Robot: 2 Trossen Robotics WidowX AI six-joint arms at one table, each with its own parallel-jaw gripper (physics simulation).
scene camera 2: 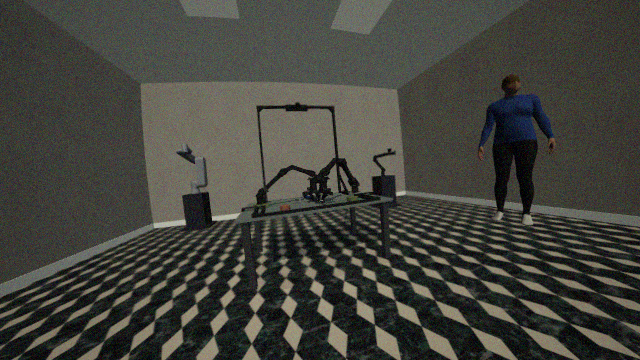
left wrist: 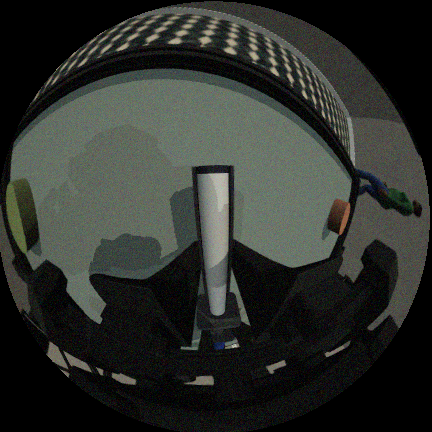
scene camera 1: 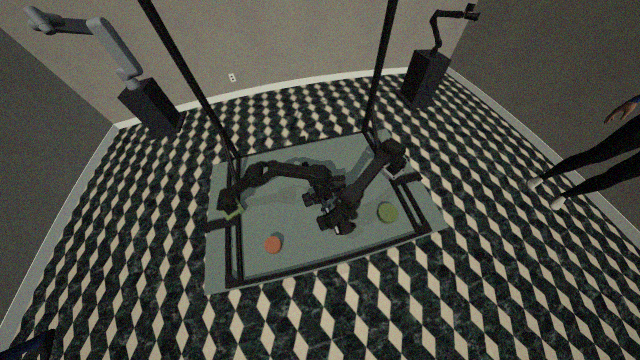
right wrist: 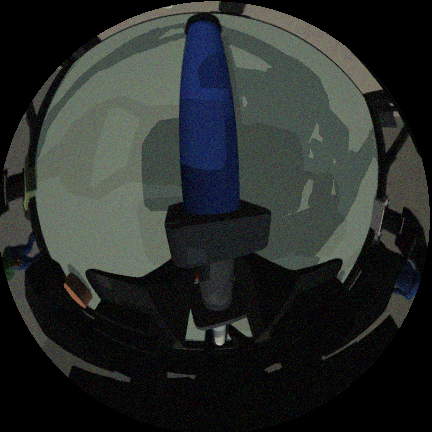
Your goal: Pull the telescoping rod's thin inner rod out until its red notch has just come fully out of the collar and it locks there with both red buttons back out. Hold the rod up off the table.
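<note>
The telescoping rod has a blue outer handle [right wrist: 209, 125], a dark grey collar [right wrist: 217, 237] [left wrist: 218, 314] and a white inner rod [left wrist: 215, 215] [right wrist: 219, 336] with a black end. It is held above the table, between the two arms. My left gripper [left wrist: 213, 244] is shut on the inner rod, beyond the collar's flange. My right gripper [right wrist: 212, 246] is shut on the collar's narrow neck, between its block and its flange. A speck of red shows beside the neck in the right wrist view; the buttons are otherwise hidden by the fingers. The red notch does not show.
An orange disc [scene camera 1: 272, 244] [scene camera 2: 285, 207] [left wrist: 339, 216] [right wrist: 77, 292] lies at the lower left of the table [scene camera 1: 300, 255] in scene camera 1. A green disc [scene camera 1: 387, 212] [scene camera 2: 353, 198] [left wrist: 21, 215] lies to the right. Dark frame posts rise behind. A person [scene camera 2: 515, 120] stands at the right.
</note>
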